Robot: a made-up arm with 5 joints.
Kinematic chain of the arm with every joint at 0, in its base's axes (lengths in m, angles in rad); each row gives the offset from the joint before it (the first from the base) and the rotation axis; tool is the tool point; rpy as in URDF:
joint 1: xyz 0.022 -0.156 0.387 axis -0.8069 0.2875 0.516
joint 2: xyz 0.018 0.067 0 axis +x
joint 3: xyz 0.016 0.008 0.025 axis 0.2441 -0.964 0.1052
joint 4: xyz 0 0.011 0.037 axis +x
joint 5: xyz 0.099 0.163 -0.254 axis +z
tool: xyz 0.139 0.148 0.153 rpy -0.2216 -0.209 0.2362
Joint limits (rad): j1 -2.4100..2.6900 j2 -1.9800..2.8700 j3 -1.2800..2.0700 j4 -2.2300..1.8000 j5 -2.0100..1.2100
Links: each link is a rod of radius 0.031 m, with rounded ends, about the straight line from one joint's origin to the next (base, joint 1, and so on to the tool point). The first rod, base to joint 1, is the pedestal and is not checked.
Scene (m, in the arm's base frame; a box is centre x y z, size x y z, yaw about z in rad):
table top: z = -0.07
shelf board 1: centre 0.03 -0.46 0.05 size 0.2 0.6 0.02 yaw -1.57
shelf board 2: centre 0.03 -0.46 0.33 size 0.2 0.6 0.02 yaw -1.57
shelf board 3: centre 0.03 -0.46 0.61 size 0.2 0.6 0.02 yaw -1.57
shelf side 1: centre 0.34 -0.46 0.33 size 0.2 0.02 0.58 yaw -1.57
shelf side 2: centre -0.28 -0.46 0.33 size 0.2 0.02 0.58 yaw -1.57
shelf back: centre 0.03 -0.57 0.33 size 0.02 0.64 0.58 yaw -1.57
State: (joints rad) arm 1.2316 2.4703 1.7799 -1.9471 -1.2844
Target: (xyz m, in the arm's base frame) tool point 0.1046 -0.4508 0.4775
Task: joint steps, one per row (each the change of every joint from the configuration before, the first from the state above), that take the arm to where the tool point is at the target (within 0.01 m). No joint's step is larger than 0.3 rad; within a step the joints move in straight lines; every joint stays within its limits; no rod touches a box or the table.
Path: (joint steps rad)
1: -0.1519 -0.0591 -0.1265 0.1372 -0.2419
2: -0.1519 -0.0592 -0.1265 0.1373 -0.2418
3: -0.1519 -0.0591 -0.1266 0.1372 -0.2419
4: -0.0047 -0.1977 0.1340 0.2836 0.0151
5: -0.0047 -0.1976 0.1339 0.2836 0.0151
6: -0.0047 -0.1976 0.1339 0.2837 0.0150
7: -0.0048 -0.1977 0.1340 0.2836 0.0151
8: -0.0047 -0.1976 0.1339 0.2836 0.0151
9: -0.0227 0.1479 0.0000 -0.0771 0.2656
10: -0.0227 0.1479 0.0000 -0.0771 0.2655
11: -0.0227 0.1479 0.0000 -0.0771 0.2656
12: -0.0226 0.1478 0.0000 -0.0771 0.2655
13: -0.0227 0.1479 0.0000 -0.0771 0.2656

